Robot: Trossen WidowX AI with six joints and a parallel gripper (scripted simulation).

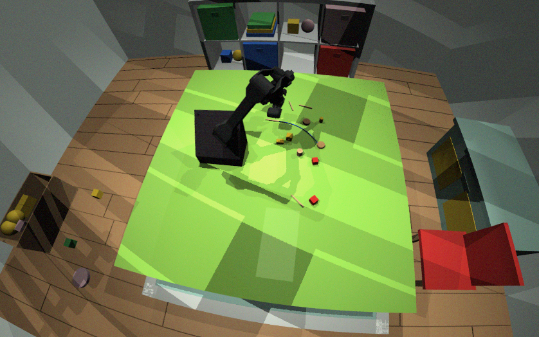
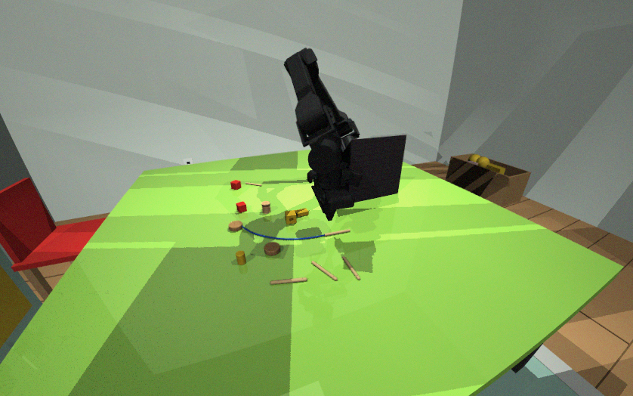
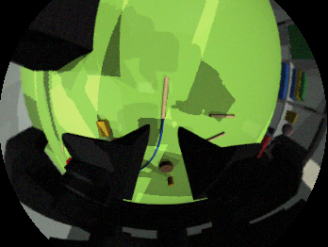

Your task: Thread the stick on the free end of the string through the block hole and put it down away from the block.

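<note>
My gripper tip is 60 mm above the thin wooden stick and 20 mm past it. Also, from my gripper tip: yellow cylinder: 230 mm ahead, 50 mm to the left, 50 mm below; then round wooden button: 250 mm ahead, 110 mm to the right, 50 mm below; then brown cylinder: 180 mm to the right, 150 mm ahead, 40 mm below.
</note>
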